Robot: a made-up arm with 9 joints. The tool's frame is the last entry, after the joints.
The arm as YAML. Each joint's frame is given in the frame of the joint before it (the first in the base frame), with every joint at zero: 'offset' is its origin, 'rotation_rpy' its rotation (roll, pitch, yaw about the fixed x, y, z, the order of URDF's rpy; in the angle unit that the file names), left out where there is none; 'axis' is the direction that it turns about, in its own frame. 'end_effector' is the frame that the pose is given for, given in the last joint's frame.
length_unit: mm
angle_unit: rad
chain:
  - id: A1
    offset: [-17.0, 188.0, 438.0]
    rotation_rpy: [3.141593, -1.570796, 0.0]
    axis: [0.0, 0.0, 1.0]
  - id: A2
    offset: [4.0, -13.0, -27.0]
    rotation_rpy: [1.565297, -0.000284, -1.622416]
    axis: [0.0, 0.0, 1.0]
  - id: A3
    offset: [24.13, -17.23, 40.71]
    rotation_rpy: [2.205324, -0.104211, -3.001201]
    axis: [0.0, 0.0, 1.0]
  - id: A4
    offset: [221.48, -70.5, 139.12]
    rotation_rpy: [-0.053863, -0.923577, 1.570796]
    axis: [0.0, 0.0, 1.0]
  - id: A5
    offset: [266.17, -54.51, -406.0]
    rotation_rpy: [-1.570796, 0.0, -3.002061]
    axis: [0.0, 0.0, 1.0]
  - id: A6
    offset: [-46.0, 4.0, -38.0]
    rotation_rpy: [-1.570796, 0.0, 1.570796]
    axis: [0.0, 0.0, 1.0]
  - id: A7
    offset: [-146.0, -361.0, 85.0]
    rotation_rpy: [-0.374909, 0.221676, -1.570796]
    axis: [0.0, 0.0, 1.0]
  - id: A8
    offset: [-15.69, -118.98, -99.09]
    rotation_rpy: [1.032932, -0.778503, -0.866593]
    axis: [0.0, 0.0, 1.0]
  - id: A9
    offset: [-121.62, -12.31, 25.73]
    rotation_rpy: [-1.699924, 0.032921, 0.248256]
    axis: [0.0, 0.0, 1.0]
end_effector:
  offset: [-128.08, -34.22, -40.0]
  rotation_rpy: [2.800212, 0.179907, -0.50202]
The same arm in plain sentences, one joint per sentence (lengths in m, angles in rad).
The arm has nine revolute joints in a row. What follows holds with every joint at zero, and every direction is one of the base frame's.
Joint 1 lies 0.017 m along -x and 0.188 m along +y and 0.438 m along +z from the base frame's origin and turns about +x.
Joint 2 lies 0.027 m along -x and 0.013 m along +y and 0.004 m along +z from joint 1 and turns about the direction (0.0055, -0.051598, -0.998653).
Joint 3 lies 0.017 m along -x and 0.022 m along +y and 0.042 m along -z from joint 2 and turns about the direction (0.785495, -0.143099, 0.602096).
Joint 4 lies 0.036 m along +x and 0.236 m along -y and 0.128 m along +z from joint 3 and turns about +z.
Joint 5 lies 0.256 m along +x and 0.091 m along -y and 0.406 m along -z from joint 4 and turns about -y.
Joint 6 lies 0.046 m along +x and 0.038 m along +y and 0.004 m along -z from joint 5 and turns about +x.
Joint 7 lies 0.085 m along +x and 0.361 m along -y and 0.146 m along +z from joint 6 and turns about the direction (0.907771, -0.204593, -0.366188).
Joint 8 lies 0.044 m along -x and 0.026 m along +y and 0.147 m along +z from joint 7 and turns about the direction (0.626898, 0.768398, 0.1287).
Joint 9 lies 0.076 m along -x and 0.098 m along +y and 0.015 m along -z from joint 8 and turns about -z.
The tool frame, which is the frame that the pose is given for, lies 0.074 m along -x and 0.11 m along +y and 0.04 m along +z from joint 9; its axes are the base frame's turned by roll -0.3414, pitch -0.1799 and yaw -0.2155 rad (as in URDF: about the fixed x, then y, then z).

